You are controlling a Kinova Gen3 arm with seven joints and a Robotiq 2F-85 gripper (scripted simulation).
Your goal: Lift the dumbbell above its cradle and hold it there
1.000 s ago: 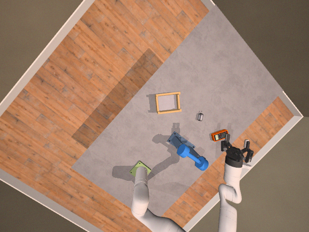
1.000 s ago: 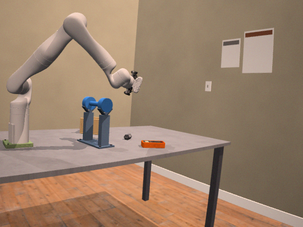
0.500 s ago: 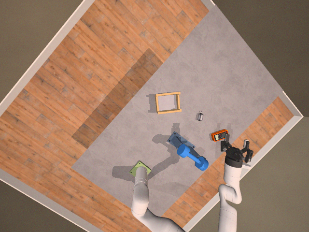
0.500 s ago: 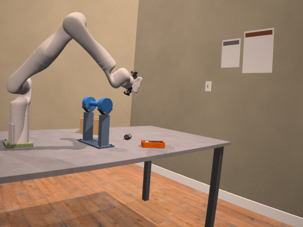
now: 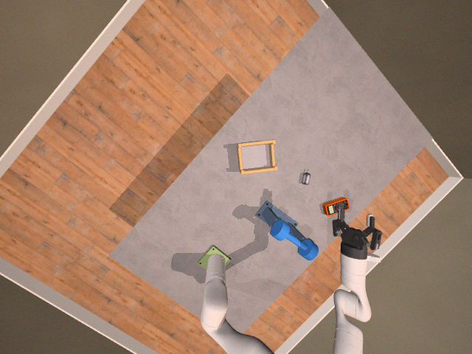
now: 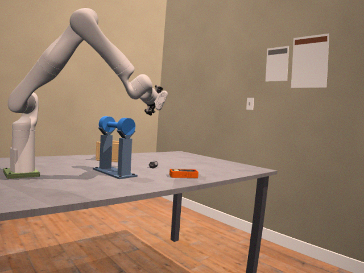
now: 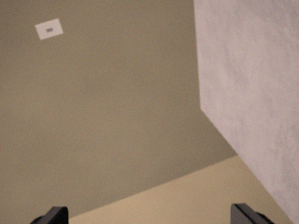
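The blue dumbbell lies 210 mm behind my hand, 120 mm below it and 50 mm to the left of it. Also, from my hand: dark grey object 330 mm below, 60 mm ahead, 50 mm to the left; then cradle 250 mm below, 210 mm behind, 50 mm to the left; then wooden-framed tray 340 mm to the left, 290 mm below.
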